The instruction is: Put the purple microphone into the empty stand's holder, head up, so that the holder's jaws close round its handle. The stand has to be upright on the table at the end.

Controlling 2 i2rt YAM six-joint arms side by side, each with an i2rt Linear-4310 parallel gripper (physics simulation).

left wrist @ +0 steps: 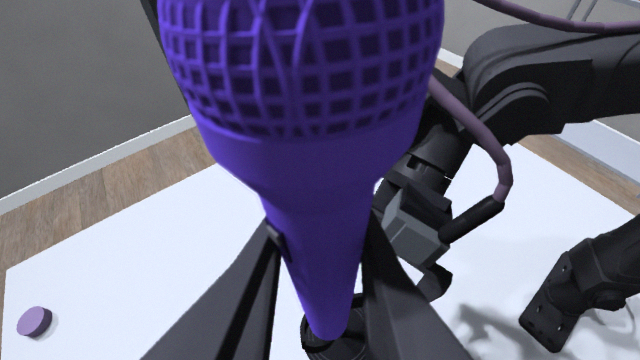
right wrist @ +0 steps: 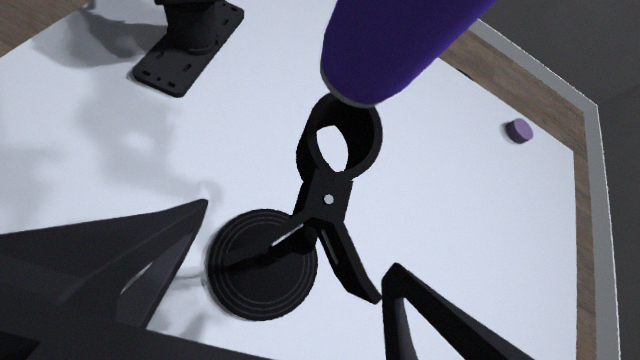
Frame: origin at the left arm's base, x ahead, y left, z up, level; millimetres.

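Seen in the pictures: left gripper, fingertip midpoint: (left wrist: 321,215); right gripper, fingertip midpoint: (right wrist: 303,243); left arm's base at its link origin: (right wrist: 195,43); right arm's base at its link origin: (left wrist: 559,298).
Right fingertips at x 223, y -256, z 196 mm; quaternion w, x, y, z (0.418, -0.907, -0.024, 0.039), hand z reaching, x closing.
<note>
Offsets run from my right fingertips to a thing's top centre. "pt": to the spot under its first point. Level surfaces: height alone.
The purple microphone {pt dx -22, dy +50, dz +255 mm} (left wrist: 320,165) (right wrist: 390,45) is held head up, its handle between the fingers of my left gripper (left wrist: 321,215), which is shut on it. In the right wrist view its handle's lower end is just at the rim of the holder's ring. The black stand (right wrist: 262,300) is upright on the table, its holder {pt dx +6, dy +46, dz +38 mm} (right wrist: 372,135) tilted, with two levers spread below; part of the holder (left wrist: 307,340) shows under the handle tip in the left wrist view. Whether the tip is inside the ring is unclear. My right gripper (right wrist: 303,243) is open, its fingers on either side of the stand's levers.
A small mauve disc {dx +377, dy +411, dz -177 mm} (left wrist: 34,321) (right wrist: 520,130) lies near the edge of the white table {dz -196 mm} (left wrist: 125,240) (right wrist: 475,210). The right arm (left wrist: 530,85) reaches over the table beside the microphone. A black arm base plate (left wrist: 545,320) (right wrist: 162,72) is on the table.
</note>
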